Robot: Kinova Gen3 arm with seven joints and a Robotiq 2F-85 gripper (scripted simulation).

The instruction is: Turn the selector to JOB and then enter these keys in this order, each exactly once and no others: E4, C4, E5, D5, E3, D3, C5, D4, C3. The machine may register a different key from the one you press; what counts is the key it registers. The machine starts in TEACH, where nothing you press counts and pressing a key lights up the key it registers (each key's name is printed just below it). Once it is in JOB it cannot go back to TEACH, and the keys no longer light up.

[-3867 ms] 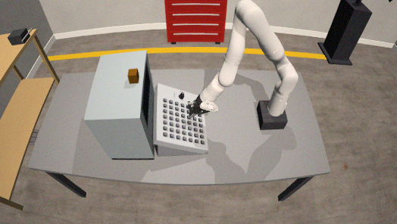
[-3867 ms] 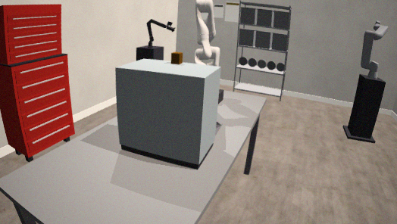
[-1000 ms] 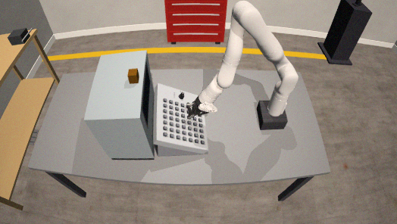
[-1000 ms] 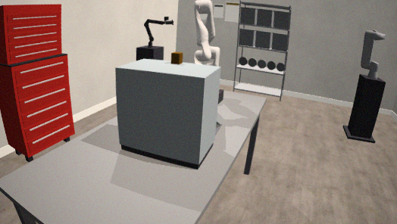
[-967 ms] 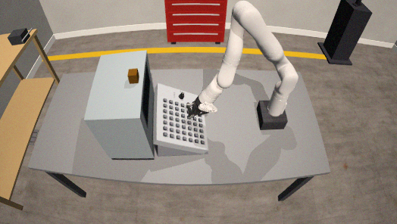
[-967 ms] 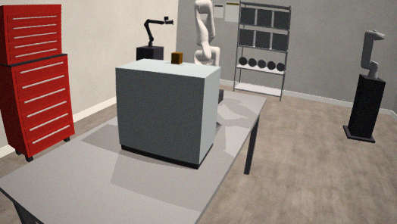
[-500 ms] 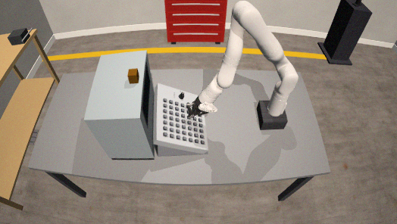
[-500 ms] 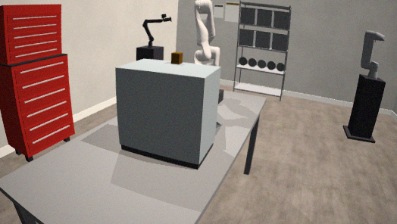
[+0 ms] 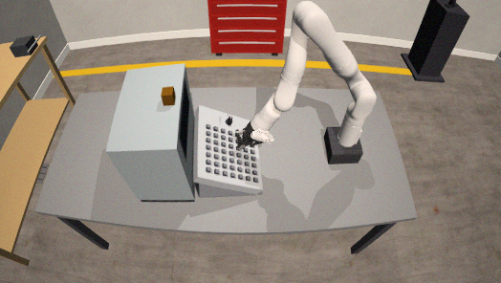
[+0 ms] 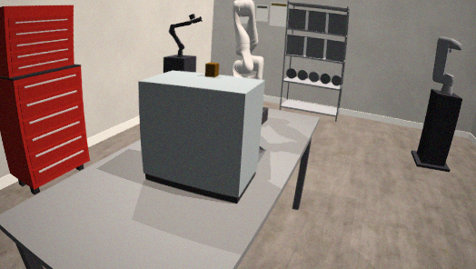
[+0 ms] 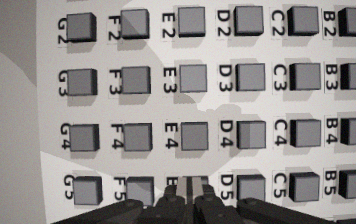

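Now: the key D4 40 mm ahead of my hand and 40 mm to the left of it. Also, from my hand: key C4 (70 mm ahead, 40 mm to the left, 20 mm above); keypad (70 mm ahead, 10 mm to the right, 40 mm below); key (70 mm ahead, 70 mm to the left, 20 mm above).
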